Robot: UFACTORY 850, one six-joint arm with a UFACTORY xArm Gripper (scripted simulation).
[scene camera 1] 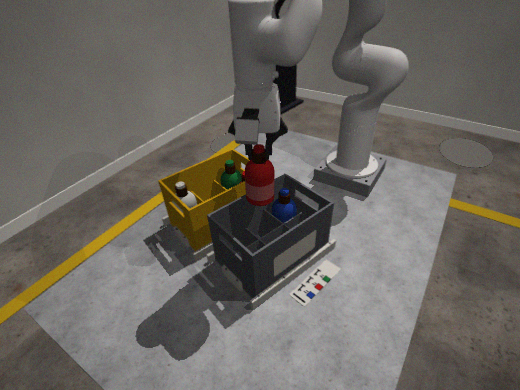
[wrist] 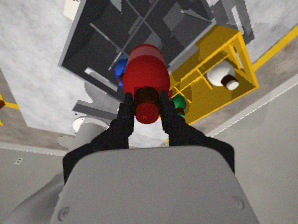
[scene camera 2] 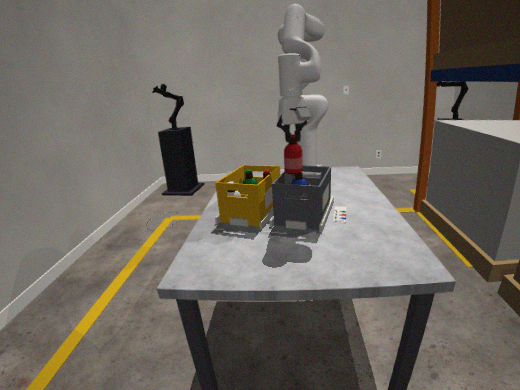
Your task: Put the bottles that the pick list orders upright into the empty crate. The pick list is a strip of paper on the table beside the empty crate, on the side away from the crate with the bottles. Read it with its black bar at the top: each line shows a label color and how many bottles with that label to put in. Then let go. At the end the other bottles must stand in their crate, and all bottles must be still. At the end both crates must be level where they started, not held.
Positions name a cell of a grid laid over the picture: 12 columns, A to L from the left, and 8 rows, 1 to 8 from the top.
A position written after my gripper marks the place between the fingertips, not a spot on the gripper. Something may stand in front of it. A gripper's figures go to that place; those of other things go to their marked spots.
Scene:
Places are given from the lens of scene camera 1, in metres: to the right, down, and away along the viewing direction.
my gripper (scene camera 1: F4): 0.00, -0.09, 0.76
red bottle (scene camera 1: F4): 0.00, -0.05, 0.75
yellow crate (scene camera 1: E4): -0.18, -0.05, 1.04
The marked spots on the red bottle and the yellow crate are 0.34 m apart.

